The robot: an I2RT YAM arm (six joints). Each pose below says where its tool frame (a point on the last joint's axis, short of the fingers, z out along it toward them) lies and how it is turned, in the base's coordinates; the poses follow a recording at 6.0 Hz.
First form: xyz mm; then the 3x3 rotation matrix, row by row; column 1 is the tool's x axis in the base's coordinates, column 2 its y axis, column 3 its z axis. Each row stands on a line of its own.
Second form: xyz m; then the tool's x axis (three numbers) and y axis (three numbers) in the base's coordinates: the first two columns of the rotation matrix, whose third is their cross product. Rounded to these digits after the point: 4 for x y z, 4 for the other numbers.
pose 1, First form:
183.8, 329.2, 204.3
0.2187, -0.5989, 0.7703
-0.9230, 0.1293, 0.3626
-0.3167, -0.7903, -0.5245
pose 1, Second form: 0.1838, 0.3292, 0.2043, 0.2187, -0.9230, -0.3167, -0.5989, 0.1293, -0.7903
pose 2, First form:
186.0, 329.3, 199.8
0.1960, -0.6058, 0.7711
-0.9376, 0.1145, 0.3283
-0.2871, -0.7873, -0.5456
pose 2, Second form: 0.1860, 0.3293, 0.1998, 0.1960, -0.9376, -0.2871, -0.6058, 0.1145, -0.7873
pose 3, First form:
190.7, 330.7, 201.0
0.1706, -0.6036, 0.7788
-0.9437, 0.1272, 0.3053
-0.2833, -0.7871, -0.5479
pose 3, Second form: 0.1907, 0.3307, 0.2010, 0.1706, -0.9437, -0.2833, -0.6036, 0.1272, -0.7871
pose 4, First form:
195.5, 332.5, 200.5
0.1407, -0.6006, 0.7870
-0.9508, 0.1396, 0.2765
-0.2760, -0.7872, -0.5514
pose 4, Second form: 0.1955, 0.3325, 0.2005, 0.1407, -0.9508, -0.2760, -0.6006, 0.1396, -0.7872
